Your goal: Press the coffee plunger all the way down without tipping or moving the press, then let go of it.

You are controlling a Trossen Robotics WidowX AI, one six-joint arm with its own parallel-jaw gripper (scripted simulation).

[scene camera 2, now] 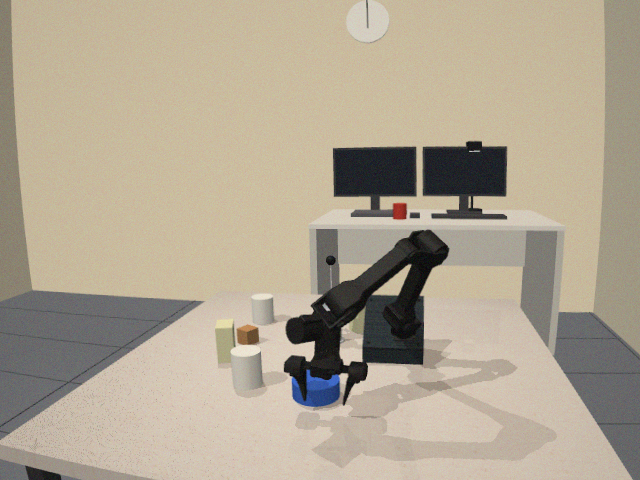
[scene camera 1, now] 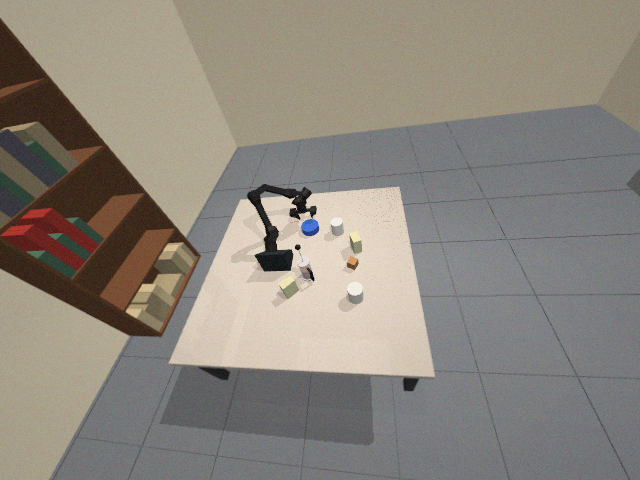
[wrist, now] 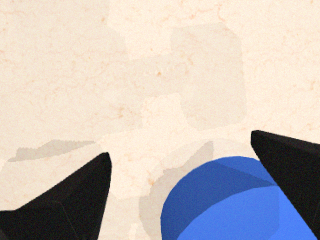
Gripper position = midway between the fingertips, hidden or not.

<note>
My gripper [scene camera 2: 324, 402] is open, with nothing in its grasp. Further things: a blue disc [scene camera 2: 320, 392].
My gripper is seen too in the wrist view [wrist: 181, 148].
</note>
